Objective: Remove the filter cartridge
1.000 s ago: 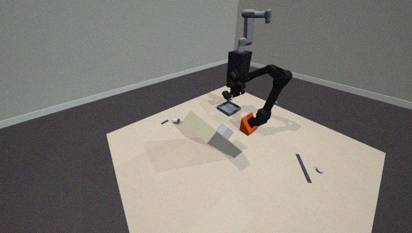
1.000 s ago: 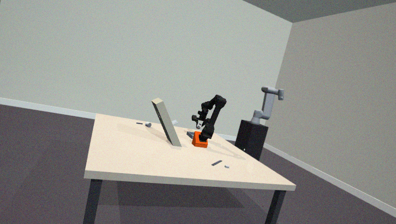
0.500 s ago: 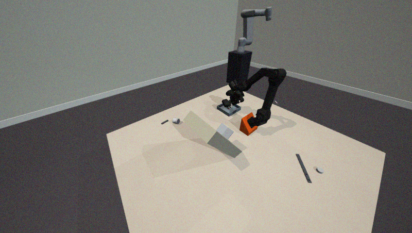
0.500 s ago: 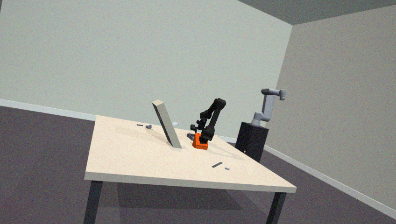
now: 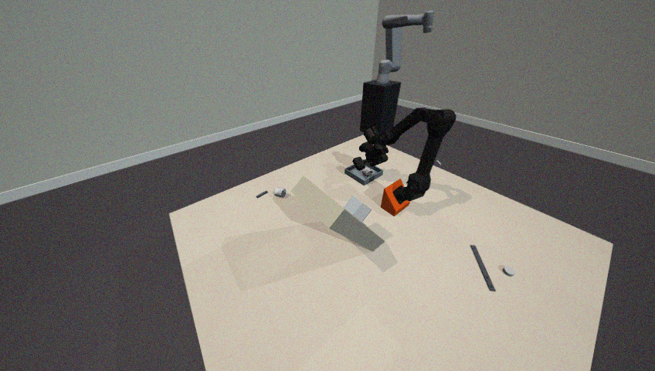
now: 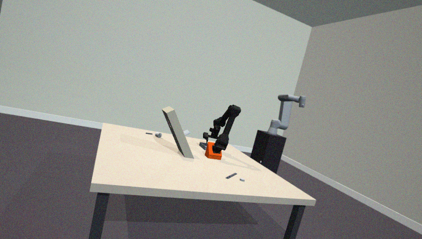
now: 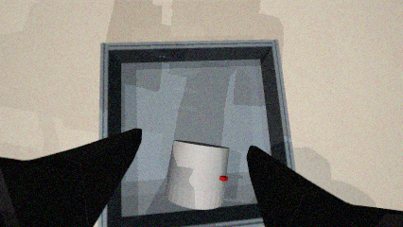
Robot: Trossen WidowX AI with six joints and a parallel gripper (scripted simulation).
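Now: gripper tip 3 cm to the right of the round filter cartridge and 2 cm above it. Also, from my gripper tip: service panel (41 cm ahead, 25 cm to the left, 11 cm above); grey flap (36 cm ahead, 26 cm to the left, 9 cm above); grey tray (1 cm to the right, 4 cm below).
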